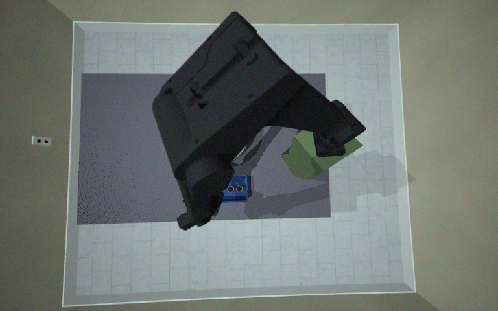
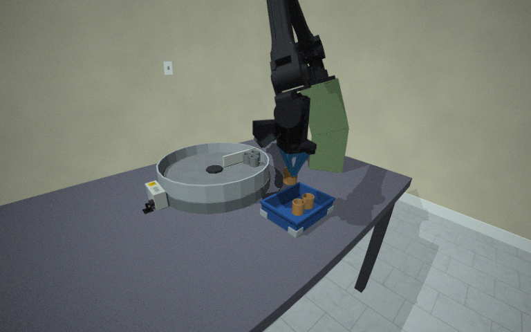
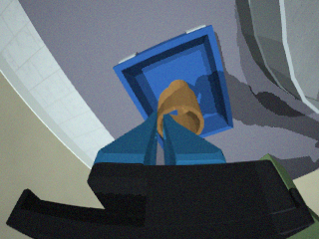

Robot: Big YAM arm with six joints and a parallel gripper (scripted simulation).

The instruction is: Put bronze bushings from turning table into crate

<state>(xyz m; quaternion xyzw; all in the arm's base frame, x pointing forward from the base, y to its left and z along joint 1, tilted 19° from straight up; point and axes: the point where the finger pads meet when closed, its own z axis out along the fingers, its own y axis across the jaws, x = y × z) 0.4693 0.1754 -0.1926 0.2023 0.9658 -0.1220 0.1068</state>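
My hand is 14 cm above the blue crate, 6 cm past it and 1 cm to the left of it. Also, from my hand: grey turning table 37 cm to the right, 11 cm below, 2 cm ahead.
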